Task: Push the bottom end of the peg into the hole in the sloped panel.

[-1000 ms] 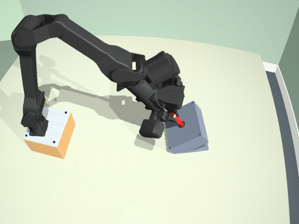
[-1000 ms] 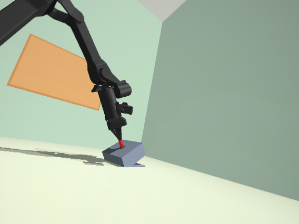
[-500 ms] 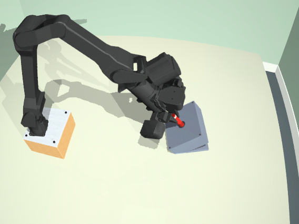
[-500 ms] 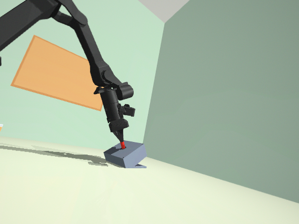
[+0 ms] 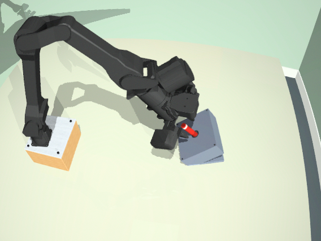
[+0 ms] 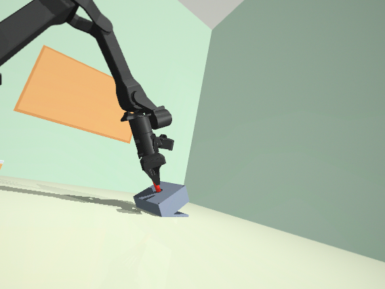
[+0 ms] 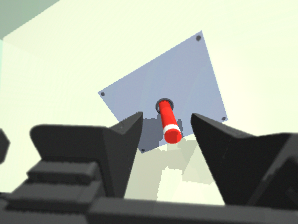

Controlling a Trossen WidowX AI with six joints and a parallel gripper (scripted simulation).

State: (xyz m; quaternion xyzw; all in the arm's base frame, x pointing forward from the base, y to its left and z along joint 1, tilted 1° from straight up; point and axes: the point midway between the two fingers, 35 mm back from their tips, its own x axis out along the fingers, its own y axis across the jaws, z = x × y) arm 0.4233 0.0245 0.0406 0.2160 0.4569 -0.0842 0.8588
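My gripper tip is now 10 mm past the red round peg. Also, from my gripper tip: sloped panel (30 mm ahead, 50 mm below).
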